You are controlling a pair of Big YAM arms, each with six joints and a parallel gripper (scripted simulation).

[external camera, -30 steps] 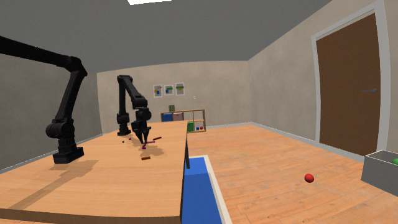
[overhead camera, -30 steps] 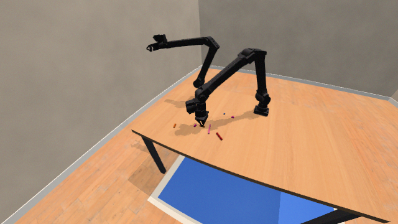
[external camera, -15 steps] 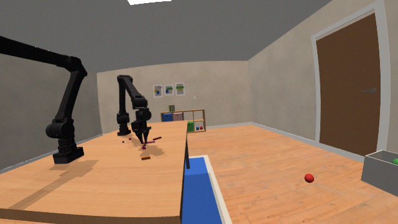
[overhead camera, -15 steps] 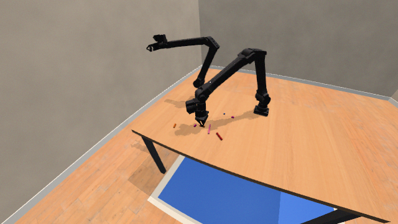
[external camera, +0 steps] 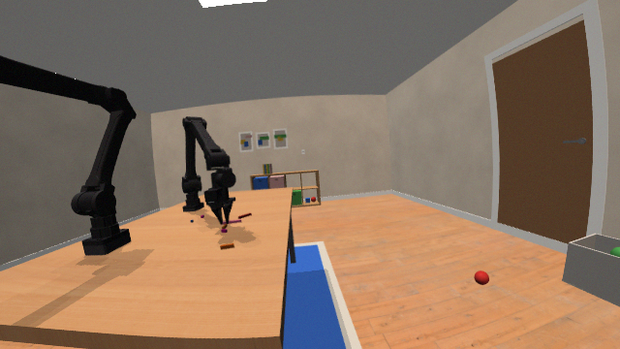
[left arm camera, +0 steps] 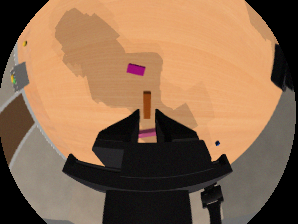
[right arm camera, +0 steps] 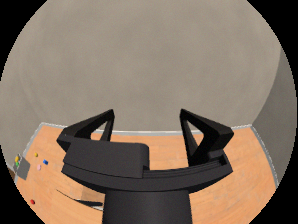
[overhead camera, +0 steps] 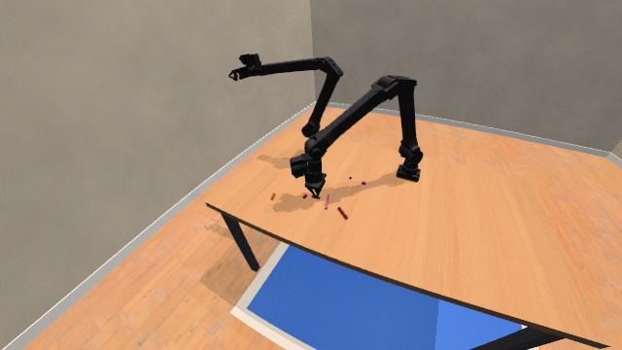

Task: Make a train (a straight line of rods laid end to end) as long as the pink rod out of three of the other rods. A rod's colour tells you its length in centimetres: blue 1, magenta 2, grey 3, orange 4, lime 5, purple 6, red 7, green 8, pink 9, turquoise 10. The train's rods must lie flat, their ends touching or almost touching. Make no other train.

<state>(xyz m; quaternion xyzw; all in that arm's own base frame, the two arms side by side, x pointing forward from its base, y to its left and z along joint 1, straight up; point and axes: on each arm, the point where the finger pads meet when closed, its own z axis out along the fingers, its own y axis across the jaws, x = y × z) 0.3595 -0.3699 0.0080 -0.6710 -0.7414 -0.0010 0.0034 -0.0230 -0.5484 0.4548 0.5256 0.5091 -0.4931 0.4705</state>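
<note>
Now: left hand 6 cm to the right of the pink rod and 2 cm above it. Round my left hand: tiny blue rod (20 cm behind, 9 cm to the left, 2 cm below); red rod (4 cm ahead, 15 cm to the left, 2 cm below).
</note>
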